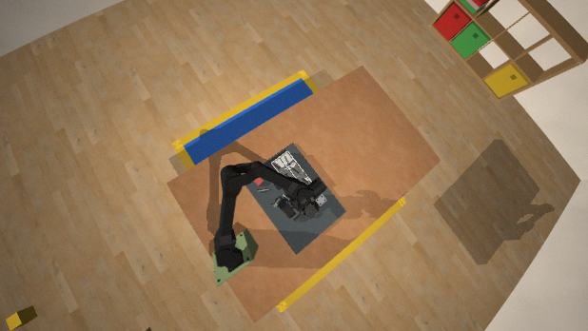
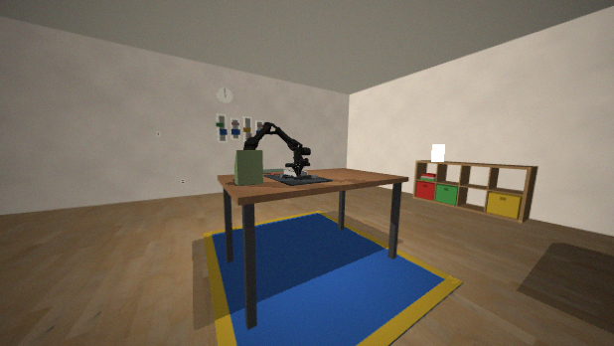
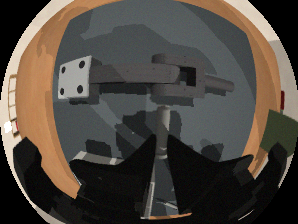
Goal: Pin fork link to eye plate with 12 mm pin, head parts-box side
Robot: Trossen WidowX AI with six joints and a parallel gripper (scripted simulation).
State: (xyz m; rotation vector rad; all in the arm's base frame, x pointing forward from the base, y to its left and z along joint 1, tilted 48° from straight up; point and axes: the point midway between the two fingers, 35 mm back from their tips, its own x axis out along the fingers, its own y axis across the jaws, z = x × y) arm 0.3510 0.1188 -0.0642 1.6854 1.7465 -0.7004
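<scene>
My gripper is now 1 cm to the left of the grey pin and 3 cm above it. From my hand the other things lie so: grey mat: 4 cm to the left, 5 cm below; pale block: 10 cm ahead, 6 cm to the right, 3 cm below; white parts box: 5 cm ahead, 14 cm to the left, 4 cm below.
</scene>
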